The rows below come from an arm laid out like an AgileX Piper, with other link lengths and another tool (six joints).
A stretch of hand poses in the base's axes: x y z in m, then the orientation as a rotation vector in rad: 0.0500 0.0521 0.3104 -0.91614 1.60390 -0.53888; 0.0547 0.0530 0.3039 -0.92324 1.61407 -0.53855; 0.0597 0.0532 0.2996 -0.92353 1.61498 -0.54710; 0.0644 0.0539 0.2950 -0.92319 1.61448 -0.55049; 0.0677 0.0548 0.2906 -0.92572 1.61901 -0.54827; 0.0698 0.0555 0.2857 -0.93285 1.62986 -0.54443; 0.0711 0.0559 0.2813 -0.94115 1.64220 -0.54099; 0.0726 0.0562 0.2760 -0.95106 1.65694 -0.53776; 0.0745 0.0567 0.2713 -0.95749 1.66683 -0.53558
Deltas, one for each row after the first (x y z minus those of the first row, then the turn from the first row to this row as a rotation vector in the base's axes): 0.0047 0.0009 -0.0065 -0.00415 0.01148 -0.00078; 0.0097 0.0011 -0.0108 -0.00989 0.01055 -0.00555; 0.0144 0.0018 -0.0154 -0.01189 0.00928 -0.00728; 0.0177 0.0027 -0.0198 -0.01201 0.01458 -0.00686; 0.0198 0.0034 -0.0247 -0.01390 0.02738 -0.00609; 0.0211 0.0038 -0.0291 -0.01680 0.04182 -0.00563; 0.0226 0.0041 -0.0344 -0.02086 0.05888 -0.00558; 0.0245 0.0046 -0.0391 -0.02345 0.07024 -0.00566
